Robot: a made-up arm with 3 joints.
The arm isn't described. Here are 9 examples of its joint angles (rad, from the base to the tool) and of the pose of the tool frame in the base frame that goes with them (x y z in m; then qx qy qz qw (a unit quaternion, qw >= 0)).
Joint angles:
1: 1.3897 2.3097 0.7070
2: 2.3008 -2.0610 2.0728
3: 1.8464 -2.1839 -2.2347
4: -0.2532 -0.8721 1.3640
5: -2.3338 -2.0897 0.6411
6: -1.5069 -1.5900 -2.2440
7: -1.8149 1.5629 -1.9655
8: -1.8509 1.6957 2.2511
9: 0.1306 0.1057 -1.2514
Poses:
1: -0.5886 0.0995 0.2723 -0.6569 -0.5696 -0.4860 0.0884
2: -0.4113 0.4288 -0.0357 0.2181 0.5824 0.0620 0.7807
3: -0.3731 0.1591 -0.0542 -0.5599 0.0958 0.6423 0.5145
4: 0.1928 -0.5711 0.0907 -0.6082 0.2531 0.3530 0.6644
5: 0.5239 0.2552 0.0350 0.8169 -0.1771 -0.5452 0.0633
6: 0.4061 0.0366 0.0111 0.2483 0.6576 -0.2612 0.6616
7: 0.4325 -0.1404 0.3138 -0.6715 -0.2248 -0.6711 0.2192
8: 0.6364 -0.1083 0.2915 -0.1011 -0.6713 -0.1794 0.7120
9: -0.0095 -0.3818 0.2392 0.5808 -0.0809 -0.0219 0.8097
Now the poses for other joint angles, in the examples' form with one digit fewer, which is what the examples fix.
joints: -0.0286 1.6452 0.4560
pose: -0.085 -0.539 0.313 -0.144 -0.716 -0.156 0.665
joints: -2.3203 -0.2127 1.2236
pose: 0.399 0.446 0.180 -0.308 -0.489 0.771 0.269
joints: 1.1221 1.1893 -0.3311
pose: -0.418 -0.165 0.296 -0.178 -0.540 -0.357 0.741
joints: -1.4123 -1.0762 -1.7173
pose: 0.383 0.008 0.086 0.277 0.677 0.069 0.679
